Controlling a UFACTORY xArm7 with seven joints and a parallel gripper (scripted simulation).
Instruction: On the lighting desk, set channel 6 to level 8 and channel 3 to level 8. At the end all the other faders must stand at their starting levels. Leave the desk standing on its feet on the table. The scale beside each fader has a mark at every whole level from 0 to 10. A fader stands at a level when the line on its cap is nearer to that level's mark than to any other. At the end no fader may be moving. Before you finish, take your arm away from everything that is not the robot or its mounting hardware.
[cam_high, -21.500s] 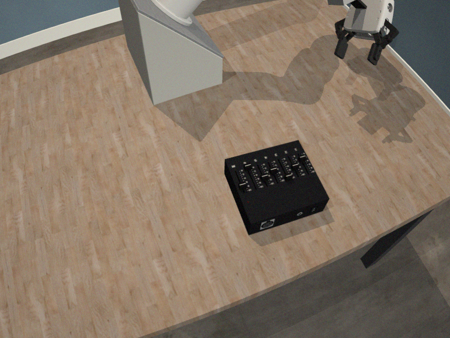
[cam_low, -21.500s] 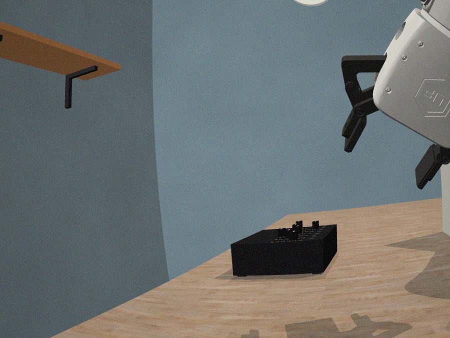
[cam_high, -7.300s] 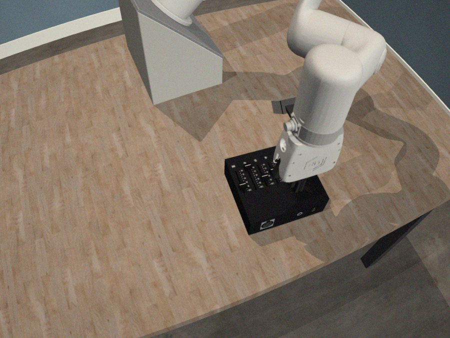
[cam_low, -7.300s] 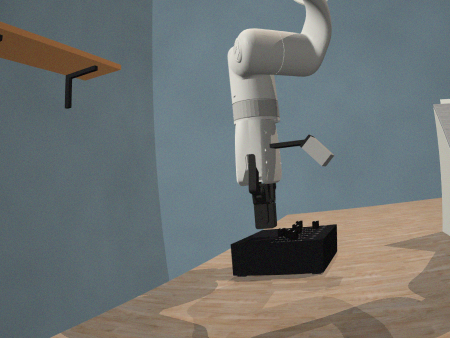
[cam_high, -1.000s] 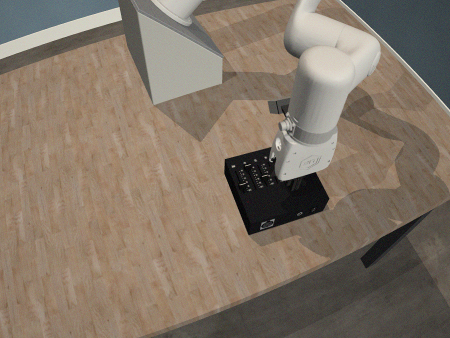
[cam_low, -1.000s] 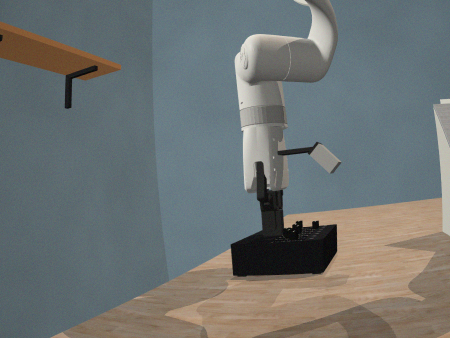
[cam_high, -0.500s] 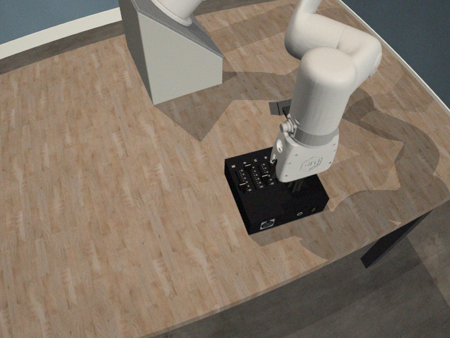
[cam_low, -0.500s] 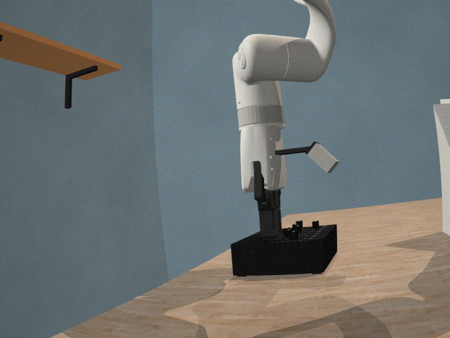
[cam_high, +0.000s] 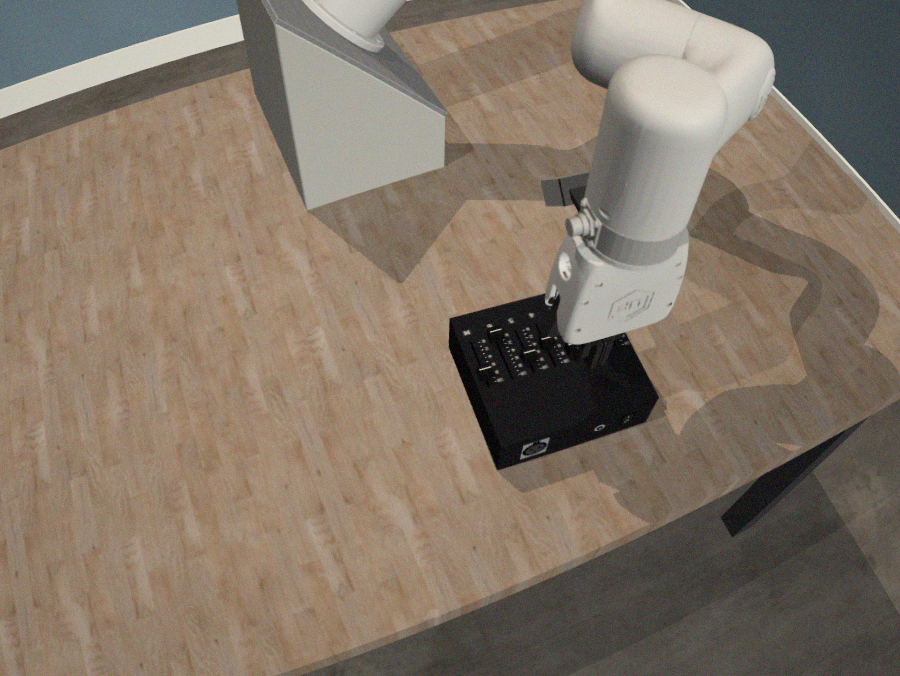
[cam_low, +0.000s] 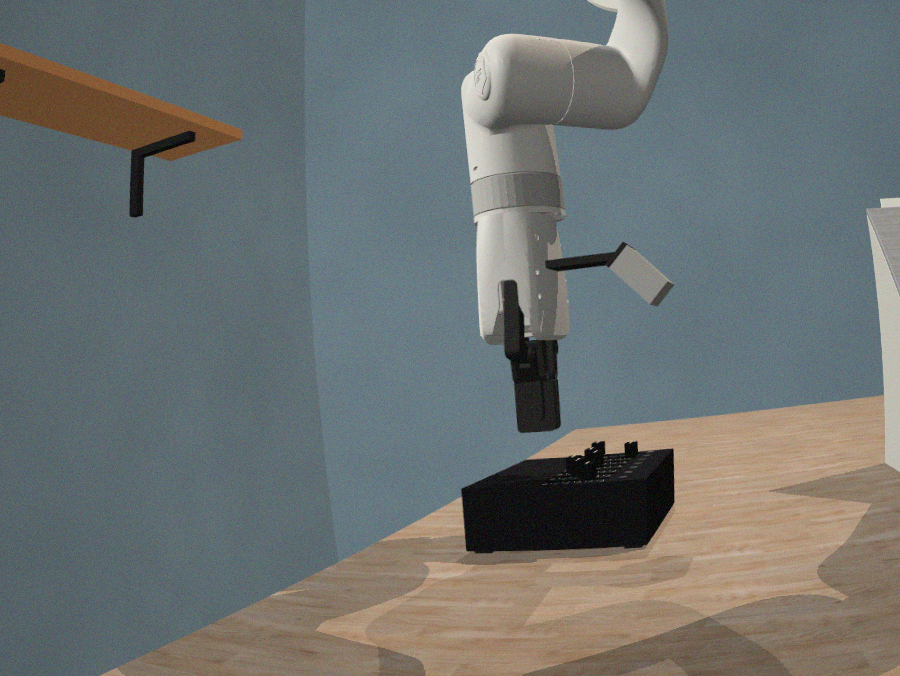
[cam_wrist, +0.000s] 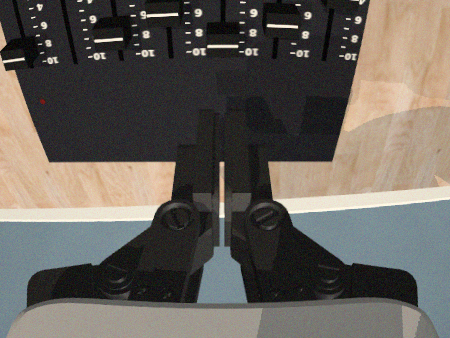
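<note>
Now: hand 3 cm past the channel 3 fader cap and 5 cm above it. Round my hand: master fader cap (3 cm behind, 9 cm to the right, 5 cm below); then channel 5 fader cap (3 cm behind, 4 cm to the right, 5 cm below); then channel 6 fader cap (6 cm behind, 6 cm to the right, 5 cm below).
</note>
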